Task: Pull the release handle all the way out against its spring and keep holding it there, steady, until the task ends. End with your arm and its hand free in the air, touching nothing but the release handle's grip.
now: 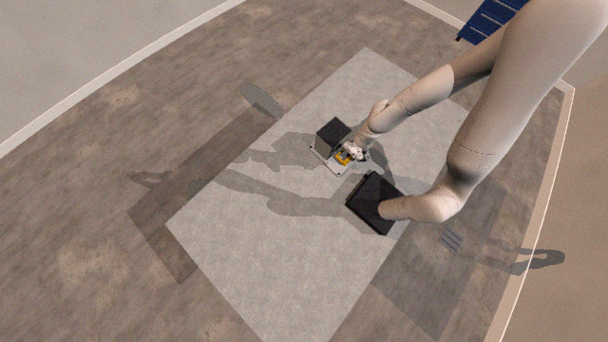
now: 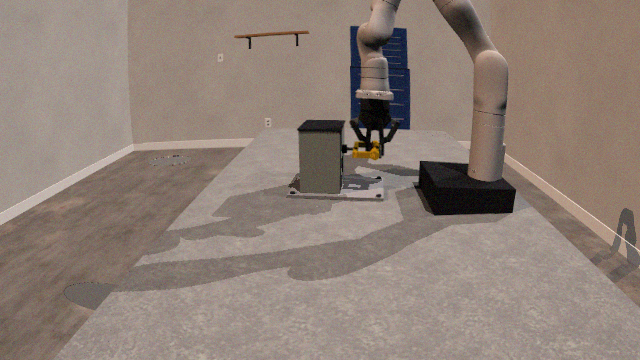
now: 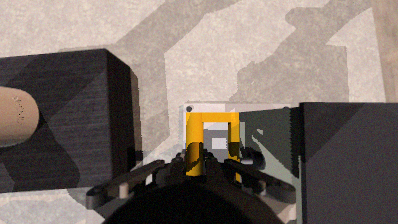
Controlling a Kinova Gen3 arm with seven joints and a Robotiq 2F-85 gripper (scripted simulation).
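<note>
Right now my hand is 90 mm short of the pale base plate, 20 mm to the left of it and 100 mm above it.
</note>
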